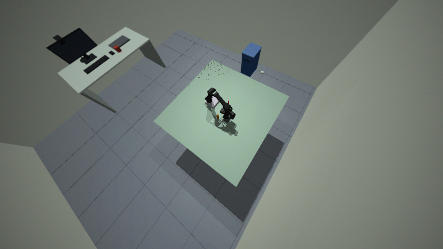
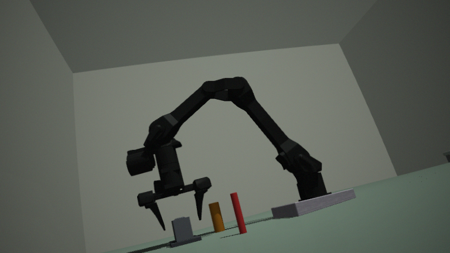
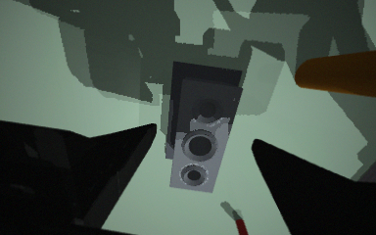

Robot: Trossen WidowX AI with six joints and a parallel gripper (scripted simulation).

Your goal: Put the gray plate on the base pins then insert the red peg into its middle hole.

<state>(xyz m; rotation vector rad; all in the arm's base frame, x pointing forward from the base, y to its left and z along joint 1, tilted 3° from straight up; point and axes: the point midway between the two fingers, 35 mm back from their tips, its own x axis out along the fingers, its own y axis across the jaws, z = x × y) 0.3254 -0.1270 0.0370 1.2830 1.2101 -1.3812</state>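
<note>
Now: gripper tip right at the gray plate. From my gripper tip the other things lie so: orange cylinder (11 cm behind, 5 cm to the right); then red peg (7 cm behind, 19 cm to the left).
</note>
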